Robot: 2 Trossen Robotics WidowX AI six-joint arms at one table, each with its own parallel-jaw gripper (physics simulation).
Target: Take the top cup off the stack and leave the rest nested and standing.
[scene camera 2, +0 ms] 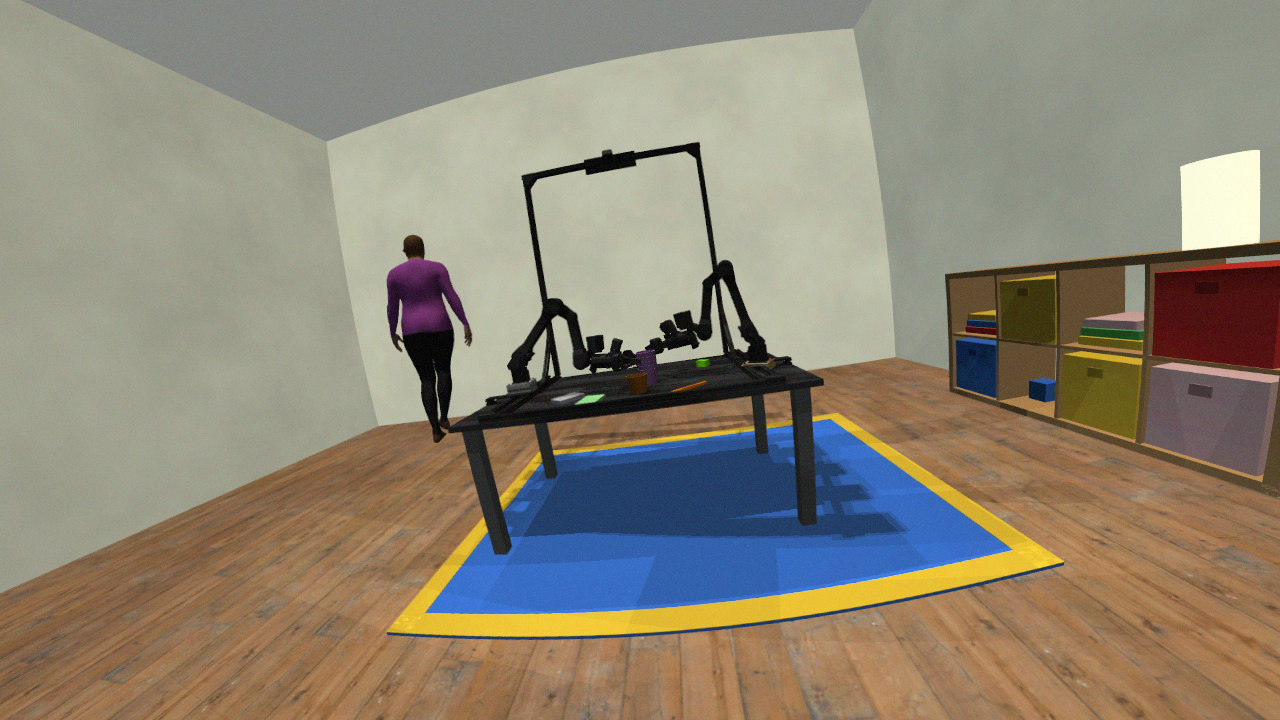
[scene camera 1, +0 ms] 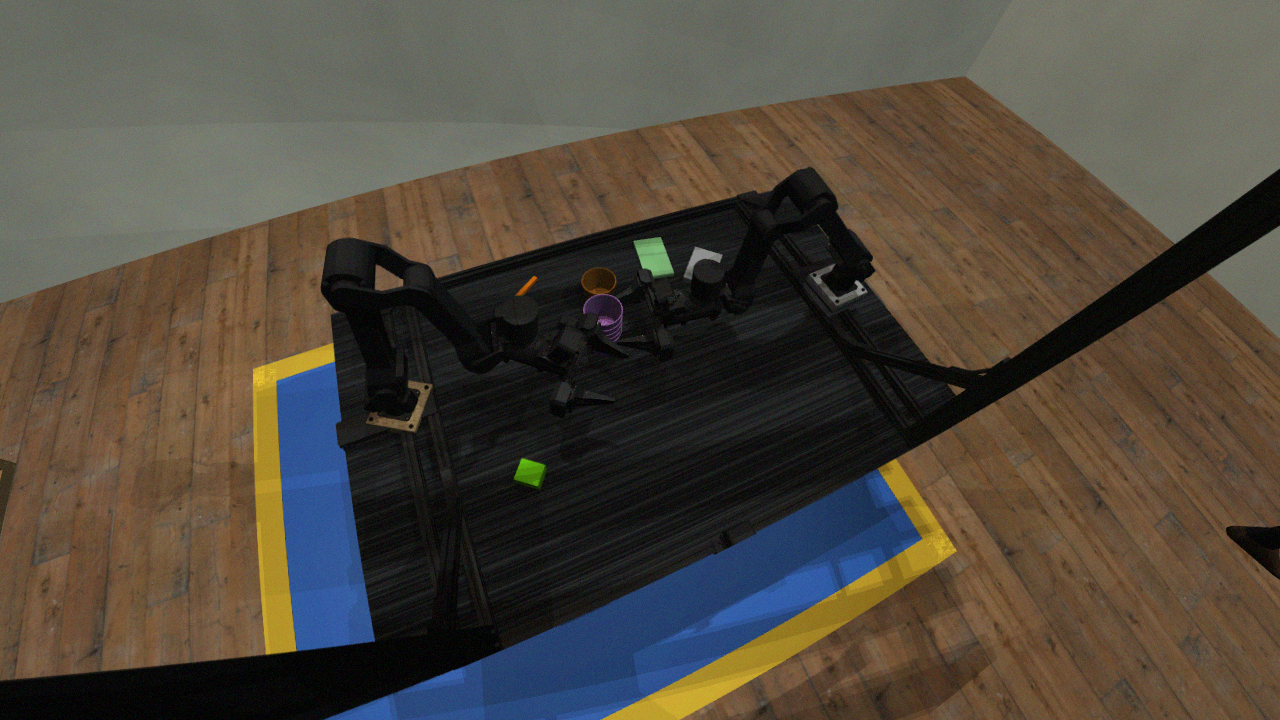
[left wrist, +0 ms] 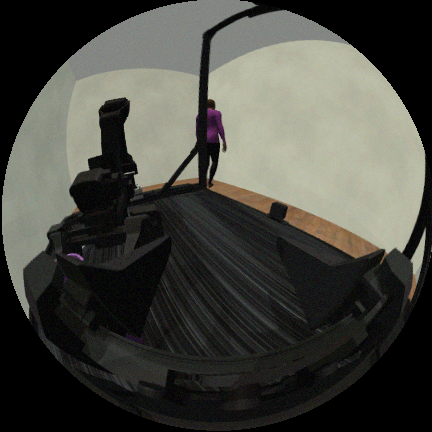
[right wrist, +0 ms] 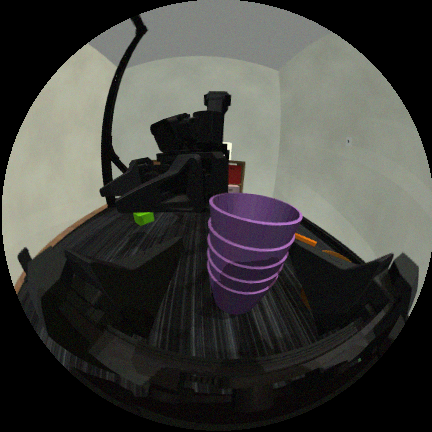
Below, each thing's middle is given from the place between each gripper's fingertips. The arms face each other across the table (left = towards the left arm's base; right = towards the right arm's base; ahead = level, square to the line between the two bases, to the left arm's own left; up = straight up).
Labels:
Now: left hand 270 mm short of the orange cup (scene camera 1: pixel 595 281), 90 mm above it and 30 mm to the left of it.
The orange cup lies 140 mm ahead of my right hand, 10 mm to the right of it and 60 mm below it.

